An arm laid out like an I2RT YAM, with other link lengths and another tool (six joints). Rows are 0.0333 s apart.
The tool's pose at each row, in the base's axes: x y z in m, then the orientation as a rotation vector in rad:
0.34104 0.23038 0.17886 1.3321 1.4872 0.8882
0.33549 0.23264 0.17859 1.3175 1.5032 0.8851
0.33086 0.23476 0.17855 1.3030 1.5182 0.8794
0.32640 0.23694 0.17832 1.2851 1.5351 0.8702
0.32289 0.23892 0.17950 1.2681 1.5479 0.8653
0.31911 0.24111 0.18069 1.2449 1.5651 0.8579
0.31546 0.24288 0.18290 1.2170 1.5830 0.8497
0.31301 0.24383 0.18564 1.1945 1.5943 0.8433
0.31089 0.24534 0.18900 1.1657 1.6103 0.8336
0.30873 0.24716 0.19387 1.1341 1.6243 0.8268
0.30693 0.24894 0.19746 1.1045 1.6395 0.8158
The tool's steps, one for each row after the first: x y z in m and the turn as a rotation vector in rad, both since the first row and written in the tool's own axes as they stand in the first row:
0.00222 -0.00169 -0.00531 0.0011 0.0093 -0.0151
0.00428 -0.00289 -0.00981 0.0026 0.0163 -0.0312
0.00642 -0.00421 -0.01410 0.0044 0.0228 -0.0515
0.00815 -0.00393 -0.01791 0.0032 0.0293 -0.0681
0.01007 -0.00370 -0.02201 0.0016 0.0376 -0.0909
0.01142 -0.00254 -0.02627 -0.0018 0.0464 -0.1173
0.01188 -0.00062 -0.02951 -0.0063 0.0516 -0.1377
0.01279 0.00207 -0.03268 -0.0106 0.0587 -0.1649
0.01376 0.00620 -0.03637 -0.0184 0.0667 -0.1919
0.01491 0.00925 -0.03932 -0.0227 0.0731 -0.2200

